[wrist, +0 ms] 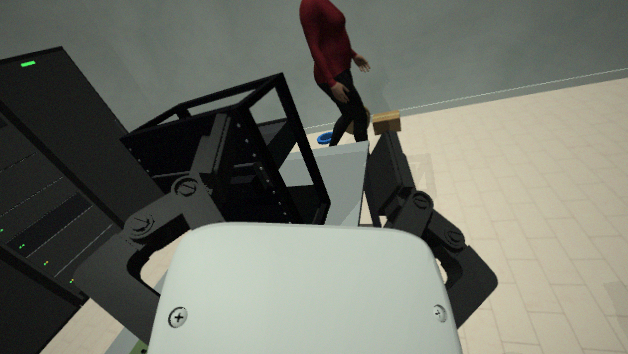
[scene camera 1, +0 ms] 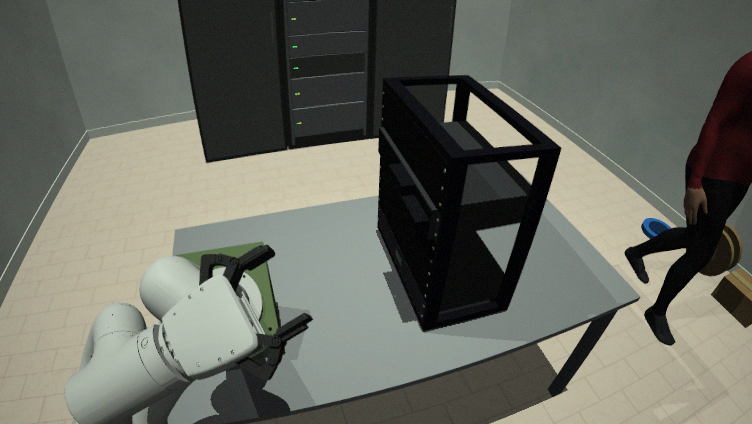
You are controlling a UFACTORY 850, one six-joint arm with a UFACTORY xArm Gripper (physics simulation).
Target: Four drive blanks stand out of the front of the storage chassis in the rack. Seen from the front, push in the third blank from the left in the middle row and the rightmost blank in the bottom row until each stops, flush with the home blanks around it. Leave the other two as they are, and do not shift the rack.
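Note:
The black rack stands upright on the table, its dark front turned toward the arm. In the scene view, an upper dark block and a lower dark block stand out of the front below a pale edge. Similar small blocks show in the wrist view, partly behind the left finger. Rows and columns of the blanks are too dark to tell. My gripper is open and empty, well away from the rack's front, on the arm's base side of the table.
The grey table carries the rack and a green base plate. A tall server cabinet stands behind. A person in red is beyond the table, near a blue ring and a brown box.

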